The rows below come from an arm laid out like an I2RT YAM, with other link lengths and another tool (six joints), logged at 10 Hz.
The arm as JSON. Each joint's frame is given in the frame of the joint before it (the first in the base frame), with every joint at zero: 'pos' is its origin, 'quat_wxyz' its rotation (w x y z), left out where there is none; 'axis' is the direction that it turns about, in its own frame. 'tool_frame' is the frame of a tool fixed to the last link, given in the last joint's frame.
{
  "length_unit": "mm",
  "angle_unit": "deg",
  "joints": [
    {
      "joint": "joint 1",
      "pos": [
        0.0,
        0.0,
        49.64
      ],
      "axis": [
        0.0,
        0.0,
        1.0
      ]
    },
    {
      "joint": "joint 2",
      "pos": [
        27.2,
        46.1,
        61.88
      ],
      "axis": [
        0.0,
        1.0,
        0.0
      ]
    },
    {
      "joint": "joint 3",
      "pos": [
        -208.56,
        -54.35,
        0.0
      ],
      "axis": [
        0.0,
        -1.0,
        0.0
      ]
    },
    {
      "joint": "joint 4",
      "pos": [
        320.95,
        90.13,
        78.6
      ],
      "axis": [
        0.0,
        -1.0,
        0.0
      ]
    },
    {
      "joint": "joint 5",
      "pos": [
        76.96,
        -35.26,
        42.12
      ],
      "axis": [
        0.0,
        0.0,
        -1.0
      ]
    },
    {
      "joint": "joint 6",
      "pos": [
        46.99,
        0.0,
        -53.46
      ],
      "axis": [
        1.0,
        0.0,
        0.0
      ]
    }
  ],
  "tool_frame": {
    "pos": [
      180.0,
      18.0,
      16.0
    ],
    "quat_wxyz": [
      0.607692,
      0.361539,
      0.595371,
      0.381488
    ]
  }
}
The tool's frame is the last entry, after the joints.
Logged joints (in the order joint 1, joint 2, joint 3, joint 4, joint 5, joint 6), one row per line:
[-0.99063 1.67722 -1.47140 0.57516 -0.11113 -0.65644]
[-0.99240 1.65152 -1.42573 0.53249 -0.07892 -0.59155]
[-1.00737 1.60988 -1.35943 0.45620 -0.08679 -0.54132]
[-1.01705 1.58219 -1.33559 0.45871 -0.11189 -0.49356]
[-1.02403 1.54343 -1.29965 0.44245 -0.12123 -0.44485]
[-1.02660 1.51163 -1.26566 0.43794 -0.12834 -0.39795]
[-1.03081 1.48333 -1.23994 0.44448 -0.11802 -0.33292]
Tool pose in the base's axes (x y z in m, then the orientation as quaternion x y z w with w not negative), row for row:
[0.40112 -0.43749 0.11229 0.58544 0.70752 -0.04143 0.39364]
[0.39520 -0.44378 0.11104 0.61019 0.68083 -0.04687 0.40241]
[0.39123 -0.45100 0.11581 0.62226 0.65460 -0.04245 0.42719]
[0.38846 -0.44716 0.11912 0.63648 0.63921 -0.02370 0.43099]
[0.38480 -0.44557 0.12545 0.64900 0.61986 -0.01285 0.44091]
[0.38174 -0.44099 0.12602 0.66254 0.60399 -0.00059 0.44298]
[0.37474 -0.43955 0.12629 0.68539 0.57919 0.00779 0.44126]
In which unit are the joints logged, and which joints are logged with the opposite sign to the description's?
The joints are logged in radians. Opposite sign: joint 3, joint 4.
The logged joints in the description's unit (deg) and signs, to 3 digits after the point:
[-56.759 96.098 84.305 -32.954 -6.367 -37.611]
[-56.860 94.625 81.688 -30.509 -4.522 -33.893]
[-57.718 92.239 77.890 -26.138 -4.973 -31.015]
[-58.273 90.653 76.524 -26.282 -6.411 -28.279]
[-58.673 88.432 74.464 -25.351 -6.946 -25.488]
[-58.820 86.610 72.517 -25.092 -7.353 -22.801]
[-59.061 84.989 71.043 -25.467 -6.762 -19.075]

